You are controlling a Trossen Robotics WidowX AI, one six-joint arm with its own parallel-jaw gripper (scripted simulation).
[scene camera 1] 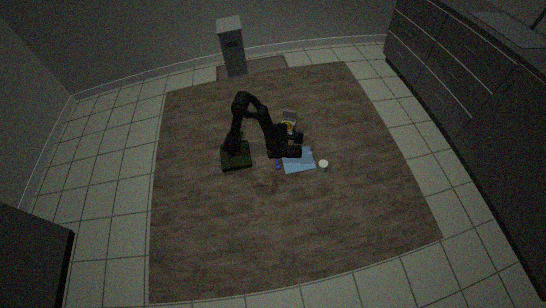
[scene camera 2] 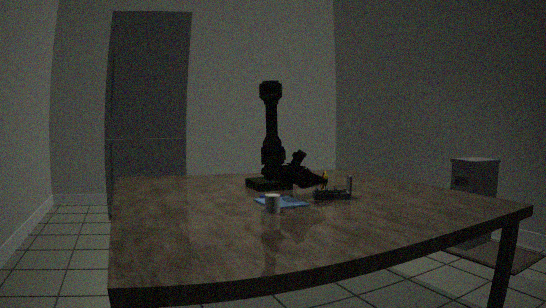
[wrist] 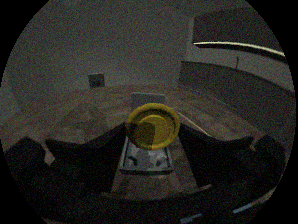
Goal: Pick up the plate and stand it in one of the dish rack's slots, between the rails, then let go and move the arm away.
Scene:
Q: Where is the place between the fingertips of my gripper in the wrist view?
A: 152,125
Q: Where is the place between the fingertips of my gripper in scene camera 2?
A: At 326,180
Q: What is my gripper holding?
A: A yellow plate.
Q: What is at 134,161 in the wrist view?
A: A dish rack.

